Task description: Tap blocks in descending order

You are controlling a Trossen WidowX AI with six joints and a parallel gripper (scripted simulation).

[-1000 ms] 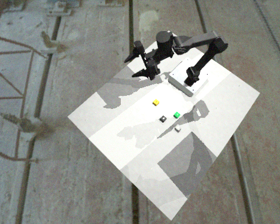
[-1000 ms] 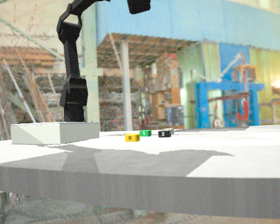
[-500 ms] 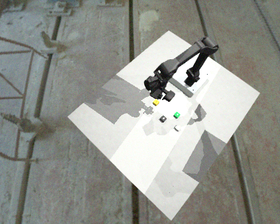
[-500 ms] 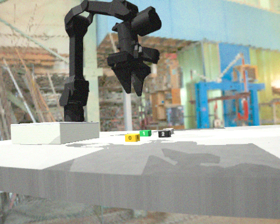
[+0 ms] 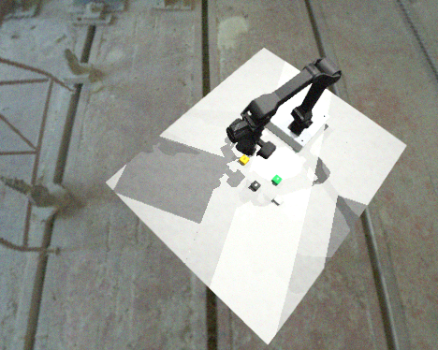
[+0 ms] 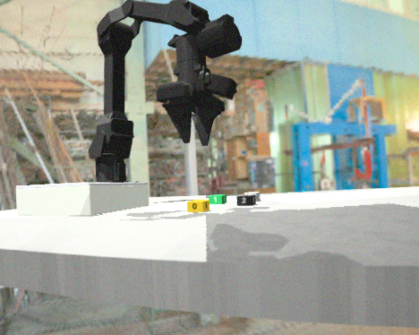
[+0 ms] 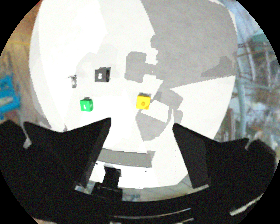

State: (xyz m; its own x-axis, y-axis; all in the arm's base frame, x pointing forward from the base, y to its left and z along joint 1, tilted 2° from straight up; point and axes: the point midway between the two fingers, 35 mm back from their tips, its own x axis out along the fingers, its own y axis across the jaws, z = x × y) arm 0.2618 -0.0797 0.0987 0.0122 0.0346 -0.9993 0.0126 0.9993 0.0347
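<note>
Now: the black block 120 mm below my gripper tip, 110 mm to the left of it and 60 mm ahead of it. Also, from my gripper tip: yellow block (120 mm below, 10 mm to the right); then green block (160 mm to the left, 120 mm below, 20 mm behind).
</note>
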